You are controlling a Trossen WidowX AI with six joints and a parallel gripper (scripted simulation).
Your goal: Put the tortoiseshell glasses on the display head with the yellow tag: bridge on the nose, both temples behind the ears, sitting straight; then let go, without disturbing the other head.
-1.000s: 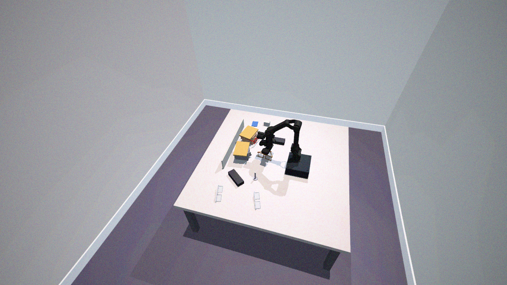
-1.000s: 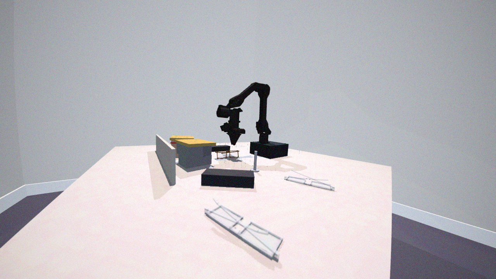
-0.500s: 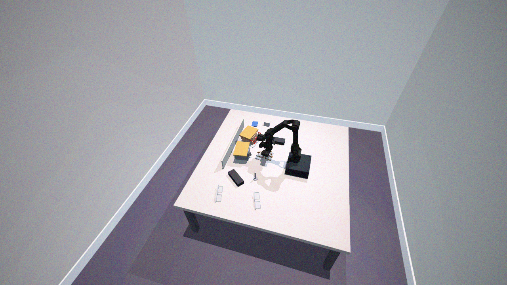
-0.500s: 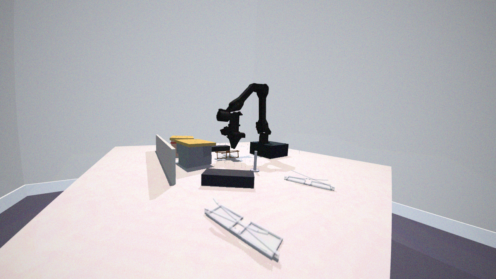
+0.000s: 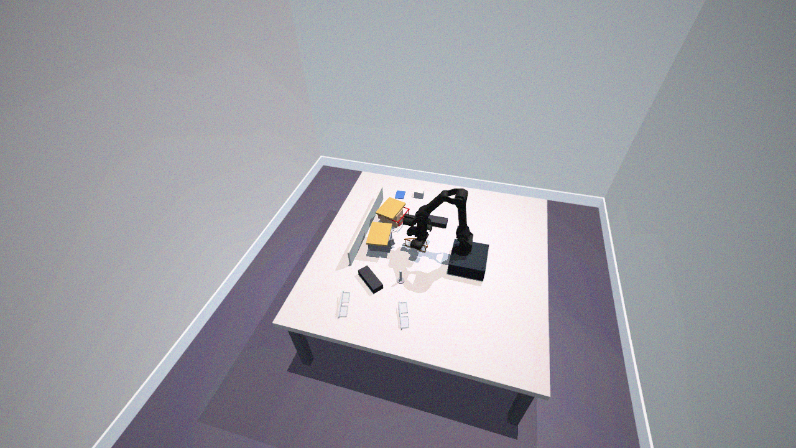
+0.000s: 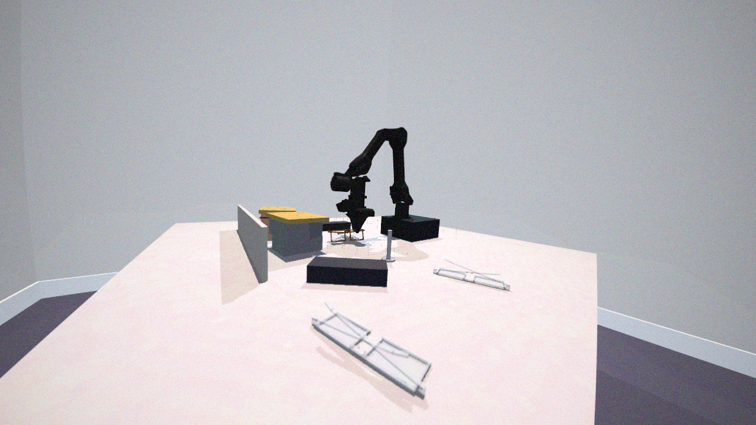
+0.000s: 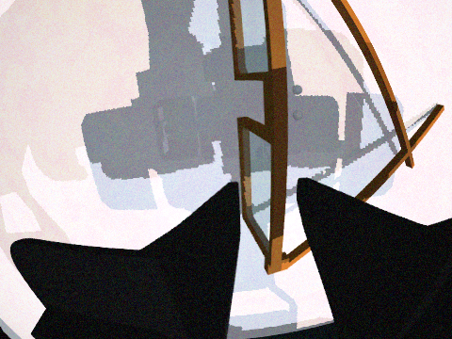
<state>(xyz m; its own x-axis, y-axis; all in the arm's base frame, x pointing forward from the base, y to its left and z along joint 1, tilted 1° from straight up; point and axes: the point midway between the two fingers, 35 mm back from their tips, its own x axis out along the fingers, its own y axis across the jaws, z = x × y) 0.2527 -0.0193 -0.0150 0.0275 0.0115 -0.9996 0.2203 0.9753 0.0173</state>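
The thin post lies 7 cm ahead of my gripper tip, 24 cm to the left of it and 1 cm below it. The rest, counted from my gripper tip: blue tag 23 cm ahead, 46 cm to the right, 3 cm below; then grey wall panel 35 cm ahead, 10 cm to the right, 2 cm above; then grey display head 21 cm ahead, 2 cm to the left, 3 cm above.
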